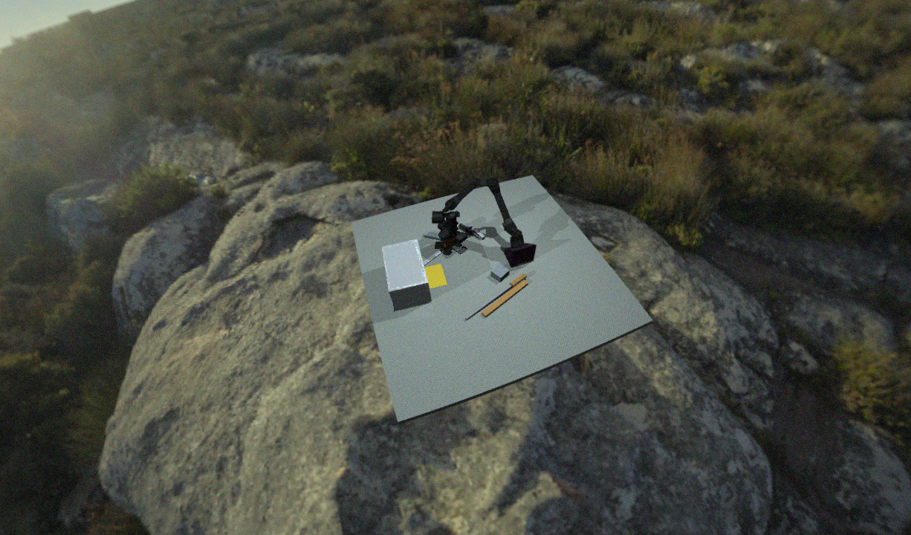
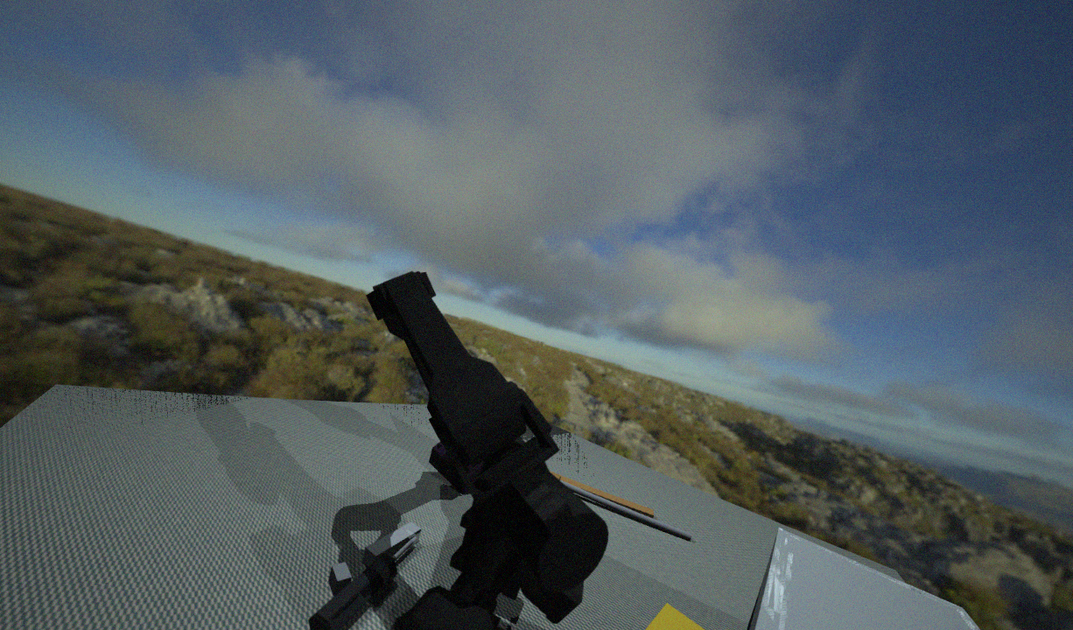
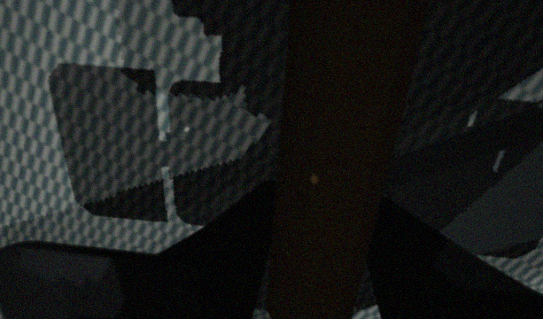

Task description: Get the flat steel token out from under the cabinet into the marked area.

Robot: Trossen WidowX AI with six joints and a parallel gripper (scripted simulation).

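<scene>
The grey bar lies 16 cm behind my gripper tip and 1 cm to the left of it. Also, from my gripper tip: grey block: 32 cm to the left, 13 cm behind, 1 cm above; small grey cube: 14 cm behind, 7 cm to the right; wooden stick: 47 cm to the left, 9 cm behind.
</scene>
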